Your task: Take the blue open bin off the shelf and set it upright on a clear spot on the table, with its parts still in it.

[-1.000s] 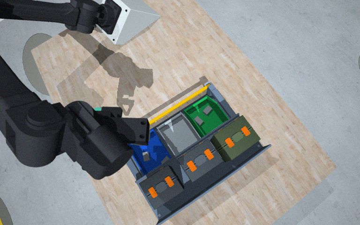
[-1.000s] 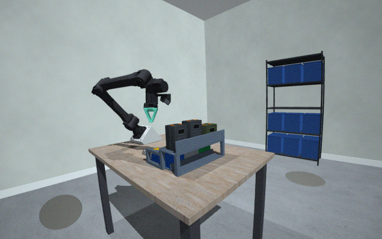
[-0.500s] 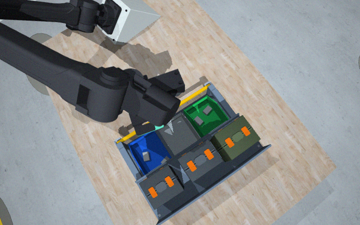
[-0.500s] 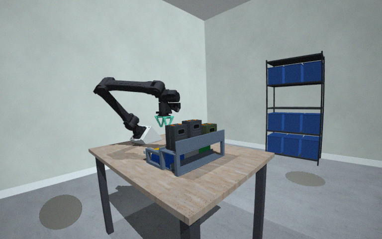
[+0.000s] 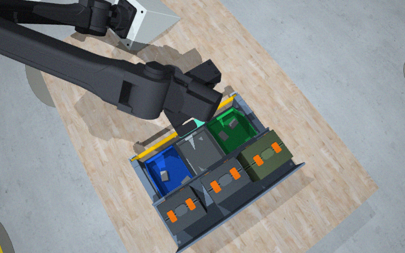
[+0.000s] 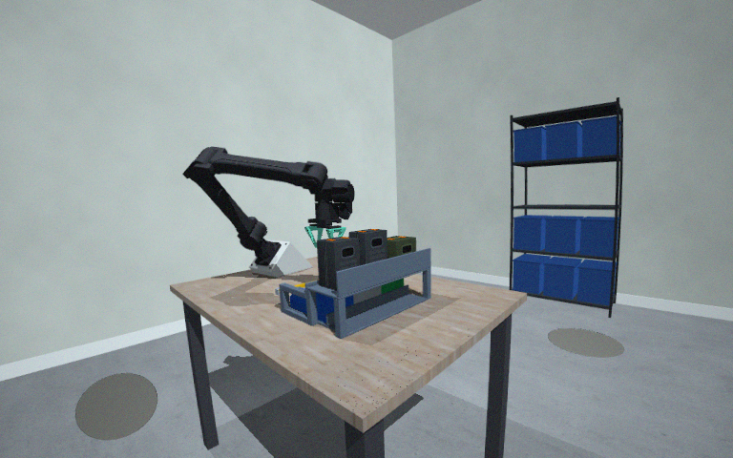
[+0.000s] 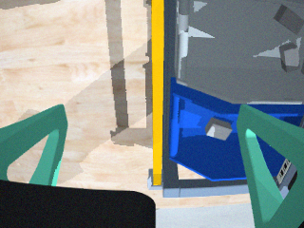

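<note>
The yellow rod lies 110 mm below my hand. Also, from my hand: grey bin 130 mm below, 110 mm ahead, 20 mm to the right; blue open bin 130 mm to the right, 130 mm below, 80 mm ahead; green bin 130 mm below, 130 mm ahead, 90 mm to the left.
</note>
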